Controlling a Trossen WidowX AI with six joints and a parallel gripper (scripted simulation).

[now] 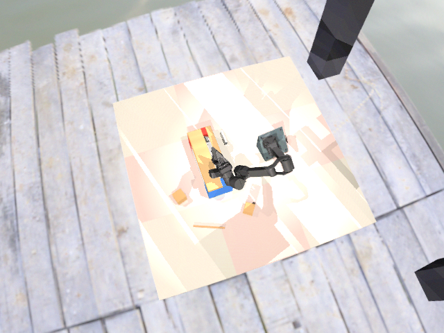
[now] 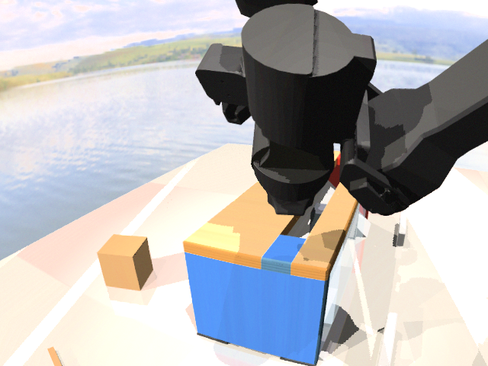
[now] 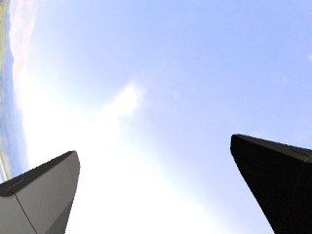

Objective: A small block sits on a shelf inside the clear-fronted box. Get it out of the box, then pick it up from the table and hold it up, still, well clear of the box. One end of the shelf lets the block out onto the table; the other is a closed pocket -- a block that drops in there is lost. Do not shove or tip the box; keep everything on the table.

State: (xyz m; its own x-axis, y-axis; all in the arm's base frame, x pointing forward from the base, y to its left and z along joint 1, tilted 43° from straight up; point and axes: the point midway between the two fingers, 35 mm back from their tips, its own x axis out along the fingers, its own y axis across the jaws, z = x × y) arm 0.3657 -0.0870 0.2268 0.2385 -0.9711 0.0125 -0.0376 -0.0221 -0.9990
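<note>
Right now my gripper tip is 280 mm above the dark grey block, 70 mm to the left of it and 20 mm past it. Also, from my gripper tip: box (300 mm below, 80 mm to the right, 30 mm behind); then thin wooden stick (360 mm below, 270 mm to the left, 140 mm ahead).
</note>
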